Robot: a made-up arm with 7 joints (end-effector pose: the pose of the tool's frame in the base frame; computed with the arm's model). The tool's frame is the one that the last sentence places. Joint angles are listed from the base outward.
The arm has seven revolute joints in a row. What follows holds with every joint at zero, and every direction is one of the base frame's. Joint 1 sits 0.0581 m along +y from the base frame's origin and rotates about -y. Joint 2 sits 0.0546 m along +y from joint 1 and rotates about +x. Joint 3 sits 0.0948 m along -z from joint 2 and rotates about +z. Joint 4 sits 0.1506 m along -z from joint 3 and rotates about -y. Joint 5 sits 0.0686 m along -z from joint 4 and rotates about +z. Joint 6 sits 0.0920 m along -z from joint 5 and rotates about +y. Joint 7 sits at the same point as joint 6 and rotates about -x. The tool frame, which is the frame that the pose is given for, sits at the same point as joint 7; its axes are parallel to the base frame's.
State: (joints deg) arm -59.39 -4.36 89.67 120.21 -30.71 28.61 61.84
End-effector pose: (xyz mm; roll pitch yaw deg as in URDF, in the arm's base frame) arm -149.9 238.6 -89.6 40.42 -3.80 5.71
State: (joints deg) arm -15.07 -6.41 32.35 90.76 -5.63 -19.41 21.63
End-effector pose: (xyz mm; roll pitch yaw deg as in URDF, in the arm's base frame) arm 65.6 170.9 -278.0 93.72 -80.94 -84.33
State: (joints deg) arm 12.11 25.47 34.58 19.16 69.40 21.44 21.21
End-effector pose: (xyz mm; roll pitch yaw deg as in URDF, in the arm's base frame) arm 114.9 310.5 -328.8 -55.45 -9.47 100.49
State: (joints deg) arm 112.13 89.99 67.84 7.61 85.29 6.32 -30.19
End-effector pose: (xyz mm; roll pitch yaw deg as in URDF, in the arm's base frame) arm -21.2 517.3 0.0 -112.86 82.10 134.29
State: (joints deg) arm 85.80 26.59 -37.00 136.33 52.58 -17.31 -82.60
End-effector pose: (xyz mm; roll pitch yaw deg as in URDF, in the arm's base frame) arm 151.5 110.9 77.7 -149.67 -0.09 127.35
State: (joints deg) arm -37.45 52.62 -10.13 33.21 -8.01 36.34 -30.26
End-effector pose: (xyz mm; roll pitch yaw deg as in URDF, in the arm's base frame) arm -78.9 405.1 -245.4 79.30 52.18 -11.88
